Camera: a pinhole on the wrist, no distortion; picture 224 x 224 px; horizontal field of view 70.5 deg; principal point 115.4 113.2 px. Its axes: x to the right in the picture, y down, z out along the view. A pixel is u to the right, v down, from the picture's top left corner.
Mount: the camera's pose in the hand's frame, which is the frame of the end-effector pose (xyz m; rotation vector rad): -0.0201 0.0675 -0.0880 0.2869 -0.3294 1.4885
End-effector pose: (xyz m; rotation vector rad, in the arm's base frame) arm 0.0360 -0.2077 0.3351 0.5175 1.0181 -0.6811
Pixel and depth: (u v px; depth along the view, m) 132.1 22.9 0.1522
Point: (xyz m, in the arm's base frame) 0.1064 -0.2524 0.3078
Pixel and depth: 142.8 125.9 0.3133
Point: 0.1467 -0.3439 0.4807
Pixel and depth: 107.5 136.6 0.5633
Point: 0.1166 -0.5736 0.6185
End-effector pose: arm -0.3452 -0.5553 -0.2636 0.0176 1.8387 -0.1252
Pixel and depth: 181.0 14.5 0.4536
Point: -0.0190 -0.5600 -0.6190
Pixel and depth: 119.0 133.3 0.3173
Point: -0.1308 -0.6162 -0.2452
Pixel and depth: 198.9 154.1 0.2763
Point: -0.0990 -0.4722 -0.2391
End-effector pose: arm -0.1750 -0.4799 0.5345 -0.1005 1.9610 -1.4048
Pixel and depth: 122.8 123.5 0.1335
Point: -0.1209 -0.4857 0.5262
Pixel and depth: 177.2 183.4 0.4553
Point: 0.2496 -0.6669 0.5282
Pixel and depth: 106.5 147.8 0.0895
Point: -0.1375 -0.4424 0.5319
